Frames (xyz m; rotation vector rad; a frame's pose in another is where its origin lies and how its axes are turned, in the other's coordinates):
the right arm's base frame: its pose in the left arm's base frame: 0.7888 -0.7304 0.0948 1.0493 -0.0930 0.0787
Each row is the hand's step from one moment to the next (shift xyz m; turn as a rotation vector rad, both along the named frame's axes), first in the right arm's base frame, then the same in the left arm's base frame.
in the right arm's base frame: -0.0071 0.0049 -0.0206 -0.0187 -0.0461 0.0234
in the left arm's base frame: -0.0068 0.0202 -0.0068 -0.0144 -0.0436 -0.0303
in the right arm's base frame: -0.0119 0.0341 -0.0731 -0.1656 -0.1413 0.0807
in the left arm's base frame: -0.0127 0.0801 -0.0082 -0.1522 -0.1435 -0.1007
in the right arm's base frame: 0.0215 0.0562 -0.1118 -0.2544 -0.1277 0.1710
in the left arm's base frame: 0.0196 0.1254 -0.0045 -0.2454 -0.2170 -0.0544
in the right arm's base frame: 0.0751 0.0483 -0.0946 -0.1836 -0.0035 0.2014
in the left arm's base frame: 0.0730 0.1076 0.0034 -0.1898 -0.1803 0.0757
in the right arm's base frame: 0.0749 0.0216 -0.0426 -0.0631 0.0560 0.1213
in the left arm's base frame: 0.0737 0.0492 0.0061 -0.0735 -0.0788 0.1011
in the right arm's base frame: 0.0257 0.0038 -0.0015 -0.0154 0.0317 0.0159
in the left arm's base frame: 0.0252 0.0037 0.0055 -0.0194 0.0016 0.0334
